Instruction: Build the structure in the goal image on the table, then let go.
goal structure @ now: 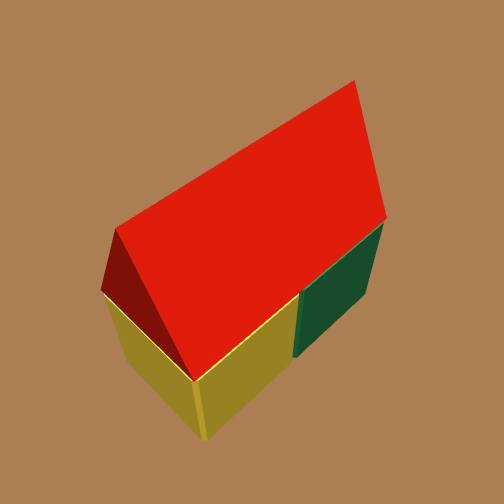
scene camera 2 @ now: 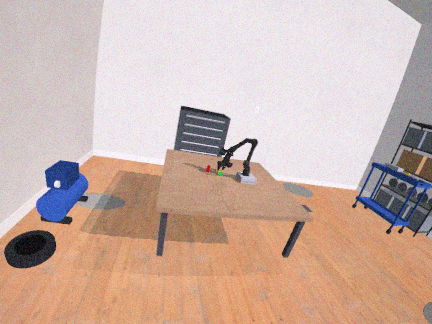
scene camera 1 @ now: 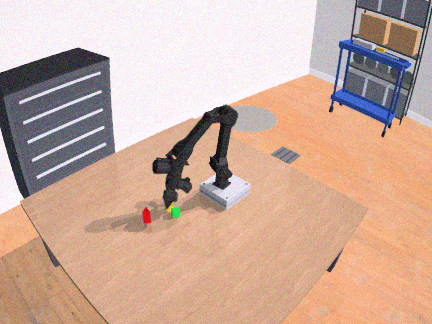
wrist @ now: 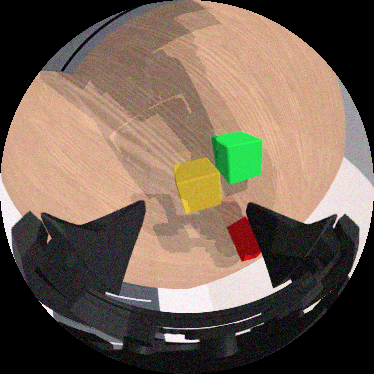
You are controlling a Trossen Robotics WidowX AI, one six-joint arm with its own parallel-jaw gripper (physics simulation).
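Frame: origin at the arm's base, x down, y back, z left, level; centimetres.
Where they show: gripper, fingertip midpoint: (scene camera 2: 219, 170) (scene camera 1: 167, 203) (wrist: 198, 207); arm's base, link origin: (scene camera 2: 245, 174) (scene camera 1: 221, 183).
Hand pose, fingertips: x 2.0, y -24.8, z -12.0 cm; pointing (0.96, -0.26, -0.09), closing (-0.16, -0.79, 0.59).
Note:
Things, the pixels of their top centre, and the offset from my fingertips. Level surfaces: height alone.
- green cube, top centre: (wrist: 246, 162) (scene camera 1: 175, 209) (scene camera 2: 220, 172) dx +0.3, dy -0.7, dz +5.2 cm
- yellow block, top centre: (wrist: 200, 195) (scene camera 1: 169, 204) dx +0.3, dy +0.4, dz +0.9 cm
- red block with a pointed top, top centre: (wrist: 250, 257) (scene camera 1: 146, 209) (scene camera 2: 209, 165) dx -3.0, dy -11.8, dz -2.1 cm
- wooden table, surface height: dx +3.6 cm
A green cube (scene camera 1: 175, 212) (scene camera 2: 220, 173) (wrist: 239, 157) sits on the table. A yellow block (scene camera 1: 170, 207) (wrist: 198, 186) sits close beside it; in the wrist view a narrow gap or none shows between them, and the gripper partly hides it in scene camera 1. A red block with a pointed top (scene camera 1: 146, 215) (scene camera 2: 208, 169) (wrist: 244, 240) stands apart, to the left in scene camera 1; a finger partly covers it in the wrist view. My gripper (wrist: 198, 207) is open and empty, low over the table near the yellow block, which shows ahead of the space between the fingertips.
The arm's pale base (scene camera 1: 226, 191) (scene camera 2: 246, 178) is on the wooden table (scene camera 1: 200, 265) (scene camera 2: 200, 200), to the right of the blocks. A dark drawer cabinet (scene camera 1: 62, 120) (scene camera 2: 204, 131) stands behind the table. A blue cart (scene camera 1: 374, 54) stands on the floor farther off.

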